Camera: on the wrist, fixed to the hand. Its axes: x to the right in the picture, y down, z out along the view.
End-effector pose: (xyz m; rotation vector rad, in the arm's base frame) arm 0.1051 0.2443 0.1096 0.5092 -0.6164 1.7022
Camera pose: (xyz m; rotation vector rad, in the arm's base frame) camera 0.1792 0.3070 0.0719 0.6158 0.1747 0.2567
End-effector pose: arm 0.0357 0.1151 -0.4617 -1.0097 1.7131 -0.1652
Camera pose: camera 0.0194 0.0362 -0.3958 -2.0495 0.6658 -1.4199
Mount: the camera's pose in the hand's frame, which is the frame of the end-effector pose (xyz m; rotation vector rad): 0.0075 -0.0779 -0.0687 0.1521 0.2381 -1.5933
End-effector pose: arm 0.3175 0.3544 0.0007 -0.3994 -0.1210 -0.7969
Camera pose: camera 0.2639 0.2734 -0.0369 0.0275 -0.2781 -2.3748
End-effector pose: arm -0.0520 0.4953 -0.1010 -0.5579 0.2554 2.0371
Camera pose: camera 0.0313 0.5131 -0.1610 -0.5908 0.0362 0.4091
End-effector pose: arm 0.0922 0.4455 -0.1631 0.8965 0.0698 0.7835
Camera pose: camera 0.1179 0.4677 -0.2615 0.6108 0.9361 -0.6264
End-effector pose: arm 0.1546 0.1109 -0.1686 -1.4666 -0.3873 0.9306
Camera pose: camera 0.2325 0.0821 -0.1058 -0.6941 -1.0314 -0.4849
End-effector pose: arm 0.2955 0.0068 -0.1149 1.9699 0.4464 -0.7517
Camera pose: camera 0.2777 0.1047 -0.1456 1.5090 2.2427 -1.4644
